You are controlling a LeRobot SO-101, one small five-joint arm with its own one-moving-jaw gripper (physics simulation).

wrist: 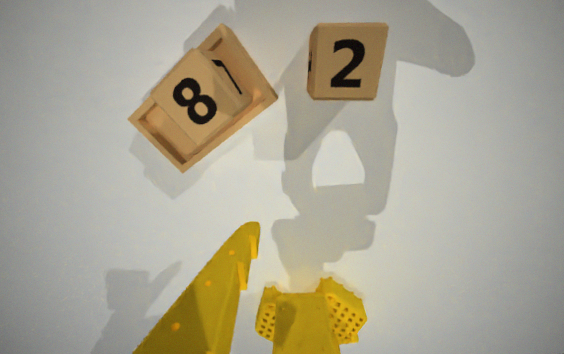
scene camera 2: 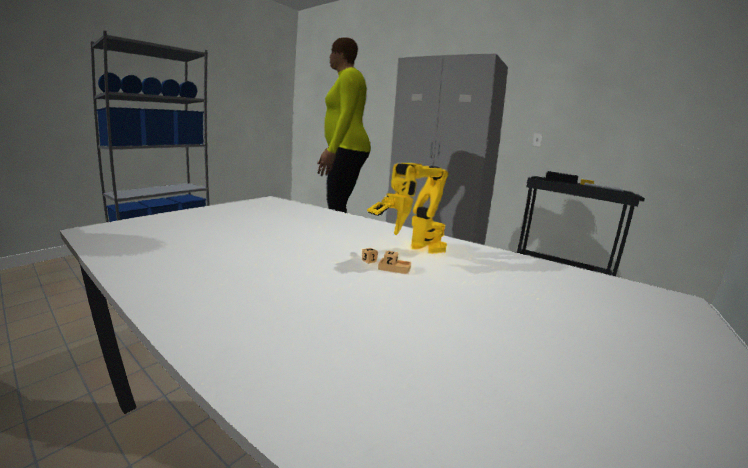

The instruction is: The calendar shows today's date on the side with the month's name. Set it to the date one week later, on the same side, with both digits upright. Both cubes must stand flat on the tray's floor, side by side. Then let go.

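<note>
A wooden tray (scene camera 2: 401, 269) (wrist: 167, 127) stands on the table and holds one wooden cube (scene camera 2: 391, 258) (wrist: 192, 100). In the wrist view that cube has an 8 on top and a 1 on its upper right side; the scene view shows a 2 on a side. A second cube (scene camera 2: 369, 255) (wrist: 347, 62) stands on the table beside the tray, apart from it, with a 2 on top; the scene view shows a 3 and a 1 on its sides. The tray's month name does not show. My gripper (scene camera 2: 386, 221) (wrist: 277, 260) is open and empty, above the table and short of both cubes in the wrist view.
The white table (scene camera 2: 386, 353) carries the tray and the loose cube. The arm's base (scene camera 2: 427, 234) stands behind the tray. The arm's shadow falls around the loose cube. A person (scene camera 2: 347, 110), a grey cabinet (scene camera 2: 441, 121) and a shelf rack (scene camera 2: 206, 126) are beyond the table.
</note>
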